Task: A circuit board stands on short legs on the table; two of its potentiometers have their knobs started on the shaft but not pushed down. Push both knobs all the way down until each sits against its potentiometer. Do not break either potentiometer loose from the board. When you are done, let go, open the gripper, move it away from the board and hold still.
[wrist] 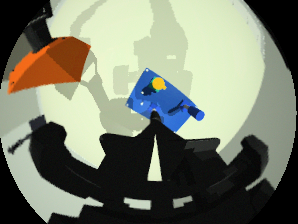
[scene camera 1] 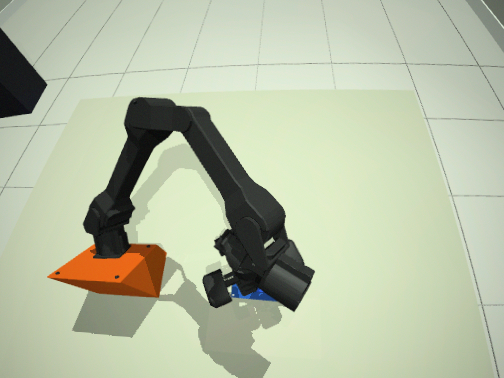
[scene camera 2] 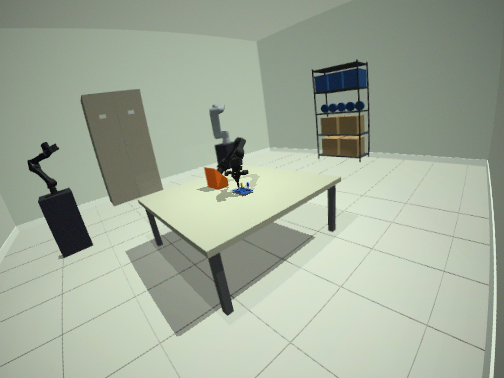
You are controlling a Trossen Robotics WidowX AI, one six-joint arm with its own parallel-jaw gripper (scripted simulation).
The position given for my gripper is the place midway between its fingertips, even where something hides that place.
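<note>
My gripper (scene camera 1: 257, 282) is there for me to see, and it's in the wrist view too (wrist: 155, 122).
</note>
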